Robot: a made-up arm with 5 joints.
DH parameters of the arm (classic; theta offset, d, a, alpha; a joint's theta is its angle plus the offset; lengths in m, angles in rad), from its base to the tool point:
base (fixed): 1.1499 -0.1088 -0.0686 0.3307
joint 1: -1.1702 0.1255 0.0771 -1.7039
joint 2: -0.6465 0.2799 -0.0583 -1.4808
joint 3: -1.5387 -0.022 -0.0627 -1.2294
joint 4: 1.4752 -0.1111 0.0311 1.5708
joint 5: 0.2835 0 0.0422 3.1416
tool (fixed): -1.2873 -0.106 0 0
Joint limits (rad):
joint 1: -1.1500..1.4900
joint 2: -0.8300..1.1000
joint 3: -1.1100..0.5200
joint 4: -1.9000..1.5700
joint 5: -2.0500..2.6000
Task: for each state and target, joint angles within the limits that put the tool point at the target. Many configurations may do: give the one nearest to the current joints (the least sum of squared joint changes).
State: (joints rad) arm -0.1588 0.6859 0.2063 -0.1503 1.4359
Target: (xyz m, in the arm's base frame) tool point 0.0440 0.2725 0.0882
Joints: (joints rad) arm 0.0290 1.0883 0.5200 -0.2214 1.1779
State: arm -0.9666 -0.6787 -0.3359 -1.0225 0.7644
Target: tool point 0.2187 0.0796 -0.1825
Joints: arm -1.1500 -0.2831 -0.2288 -0.5152 1.1056
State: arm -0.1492 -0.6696 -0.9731 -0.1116 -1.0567
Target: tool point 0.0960 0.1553 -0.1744
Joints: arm -0.8824 -0.6043 -0.5462 -0.1679 -0.8994
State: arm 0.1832 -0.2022 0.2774 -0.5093 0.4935
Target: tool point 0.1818 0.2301 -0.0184
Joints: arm -0.6322 0.1531 0.4360 -0.1689 0.5442
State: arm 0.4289 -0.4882 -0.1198 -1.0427 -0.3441
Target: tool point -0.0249 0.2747 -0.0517
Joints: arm -0.1886 -0.0377 0.0131 -0.6793 -0.2103
